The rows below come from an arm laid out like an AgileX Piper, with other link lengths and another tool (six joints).
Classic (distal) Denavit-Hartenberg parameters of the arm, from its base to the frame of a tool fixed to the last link. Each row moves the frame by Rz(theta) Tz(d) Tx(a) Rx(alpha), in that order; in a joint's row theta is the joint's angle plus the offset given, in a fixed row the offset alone. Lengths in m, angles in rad.
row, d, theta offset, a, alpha
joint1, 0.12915, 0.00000, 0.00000, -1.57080
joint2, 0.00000, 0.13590, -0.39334, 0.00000
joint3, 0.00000, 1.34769, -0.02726, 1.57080
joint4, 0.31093, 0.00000, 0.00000, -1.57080
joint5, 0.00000, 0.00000, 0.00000, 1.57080
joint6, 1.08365, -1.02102, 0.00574, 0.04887
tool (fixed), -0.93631, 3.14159, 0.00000, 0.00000
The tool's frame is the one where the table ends.
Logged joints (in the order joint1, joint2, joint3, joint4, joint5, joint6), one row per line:
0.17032, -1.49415, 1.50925, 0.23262, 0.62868, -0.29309
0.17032, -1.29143, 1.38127, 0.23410, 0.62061, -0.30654
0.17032, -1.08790, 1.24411, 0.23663, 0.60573, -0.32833
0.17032, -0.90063, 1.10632, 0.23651, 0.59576, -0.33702
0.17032, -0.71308, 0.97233, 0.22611, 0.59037, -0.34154
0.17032, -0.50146, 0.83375, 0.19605, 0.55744, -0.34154
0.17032, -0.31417, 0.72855, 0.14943, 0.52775, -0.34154
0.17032, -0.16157, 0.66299, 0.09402, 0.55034, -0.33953
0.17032, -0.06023, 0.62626, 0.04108, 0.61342, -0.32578
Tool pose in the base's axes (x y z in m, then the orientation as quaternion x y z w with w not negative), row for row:
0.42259, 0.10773, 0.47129, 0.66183, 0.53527, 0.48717, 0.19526
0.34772, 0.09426, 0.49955, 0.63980, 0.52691, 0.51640, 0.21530
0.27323, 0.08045, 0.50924, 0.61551, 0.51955, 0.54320, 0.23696
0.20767, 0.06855, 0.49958, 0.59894, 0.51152, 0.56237, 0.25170
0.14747, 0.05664, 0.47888, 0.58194, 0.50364, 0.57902, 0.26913
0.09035, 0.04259, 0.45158, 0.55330, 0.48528, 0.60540, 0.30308
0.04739, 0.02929, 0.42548, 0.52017, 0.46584, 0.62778, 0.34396
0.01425, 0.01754, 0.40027, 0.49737, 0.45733, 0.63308, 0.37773
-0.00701, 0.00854, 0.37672, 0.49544, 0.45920, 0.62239, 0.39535
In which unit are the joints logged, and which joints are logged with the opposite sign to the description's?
The joints are logged in radians. Opposite sign: joint2, joint3.
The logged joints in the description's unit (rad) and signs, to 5 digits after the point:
0.17032, 1.49415, -1.50925, 0.23262, 0.62868, -0.29309
0.17032, 1.29143, -1.38127, 0.23410, 0.62061, -0.30654
0.17032, 1.08790, -1.24411, 0.23663, 0.60573, -0.32833
0.17032, 0.90063, -1.10632, 0.23651, 0.59576, -0.33702
0.17032, 0.71308, -0.97233, 0.22611, 0.59037, -0.34154
0.17032, 0.50146, -0.83375, 0.19605, 0.55744, -0.34154
0.17032, 0.31417, -0.72855, 0.14943, 0.52775, -0.34154
0.17032, 0.16157, -0.66299, 0.09402, 0.55034, -0.33953
0.17032, 0.06023, -0.62626, 0.04108, 0.61342, -0.32578

